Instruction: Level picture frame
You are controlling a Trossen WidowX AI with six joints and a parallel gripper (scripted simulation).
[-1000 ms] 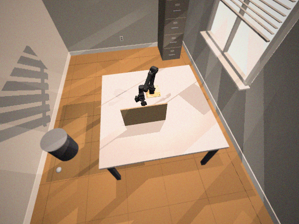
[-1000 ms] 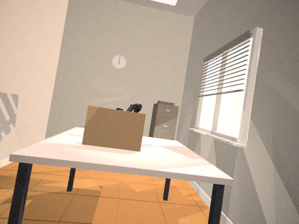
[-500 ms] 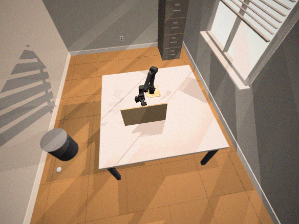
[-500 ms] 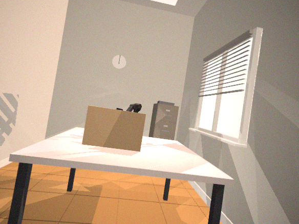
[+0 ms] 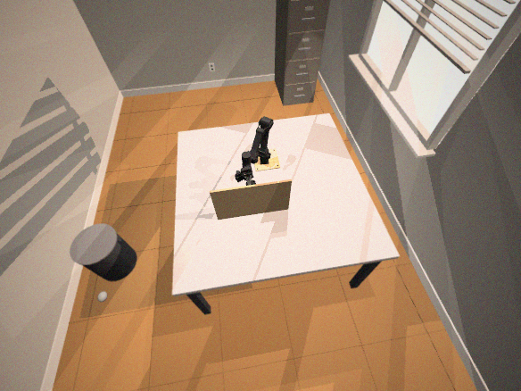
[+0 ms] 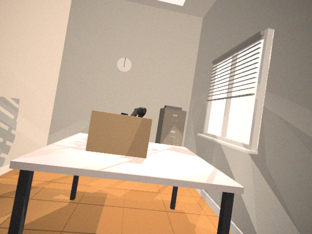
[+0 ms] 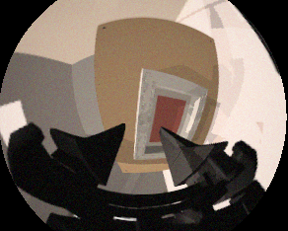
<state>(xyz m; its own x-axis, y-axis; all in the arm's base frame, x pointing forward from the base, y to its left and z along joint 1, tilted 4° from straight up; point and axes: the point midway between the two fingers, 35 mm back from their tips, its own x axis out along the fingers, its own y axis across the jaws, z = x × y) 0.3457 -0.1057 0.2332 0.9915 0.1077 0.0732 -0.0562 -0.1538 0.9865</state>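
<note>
My gripper tip is 50 mm above the picture frame, 30 mm short of it and 10 mm to the right of it. From my gripper tip the other things lie so: wall board: 60 mm below, 40 mm ahead.
</note>
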